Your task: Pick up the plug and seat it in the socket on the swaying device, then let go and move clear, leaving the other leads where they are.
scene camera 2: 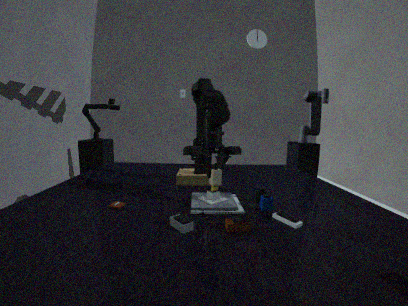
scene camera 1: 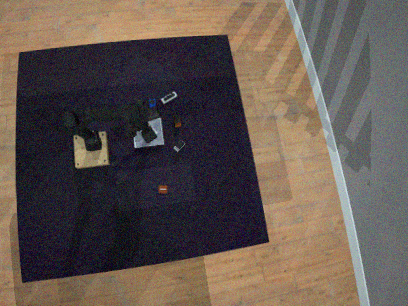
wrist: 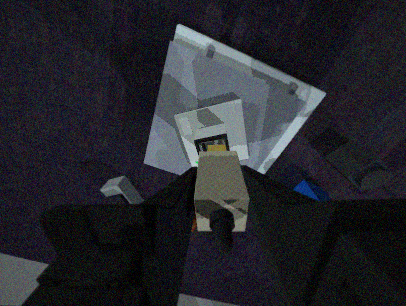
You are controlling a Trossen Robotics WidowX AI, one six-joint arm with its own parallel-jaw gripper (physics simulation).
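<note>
My gripper (scene camera 2: 216, 173) (wrist: 218, 171) is shut on the beige plug, above the device. The plug (scene camera 2: 216, 178) (wrist: 221, 175) has a black cable stub at its near end and a yellow tip that points down to the device. The device (scene camera 1: 157, 125) (scene camera 2: 200, 203) (wrist: 280, 120) is a grey-white slab with a pale square plate carrying the black-rimmed socket (wrist: 212, 139). In the wrist view the yellow tip overlaps the near part of the socket opening; whether it is inside cannot be told. The socket is indistinct in scene camera 2 and hidden in scene camera 1.
A grey connector (scene camera 1: 179, 146) (scene camera 2: 181, 224) (wrist: 117, 186), an orange one (scene camera 1: 178, 123) (scene camera 2: 237, 225), a blue one (scene camera 1: 152, 103) (scene camera 2: 266, 203) (wrist: 309, 190) and a white one (scene camera 1: 169, 97) (scene camera 2: 287, 220) lie around the device. A small orange block (scene camera 1: 163, 189) (scene camera 2: 117, 205) lies farther off.
</note>
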